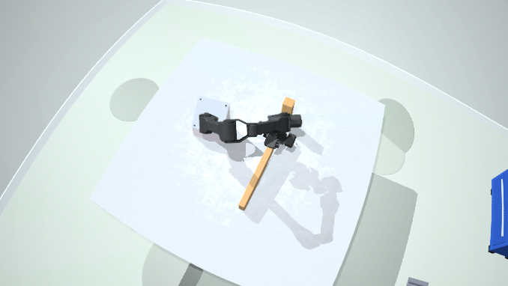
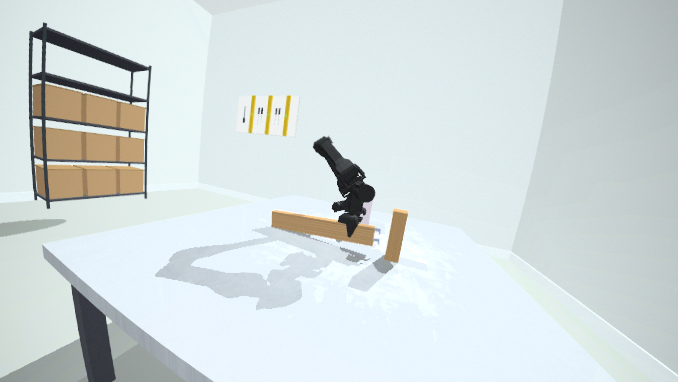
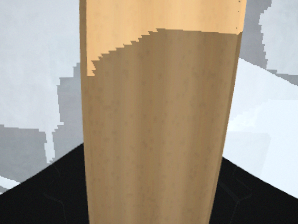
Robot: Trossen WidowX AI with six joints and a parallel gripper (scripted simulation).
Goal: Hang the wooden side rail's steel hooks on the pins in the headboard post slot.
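The wooden headboard post lies 16 cm to the left of my gripper tip and 4 cm above it.
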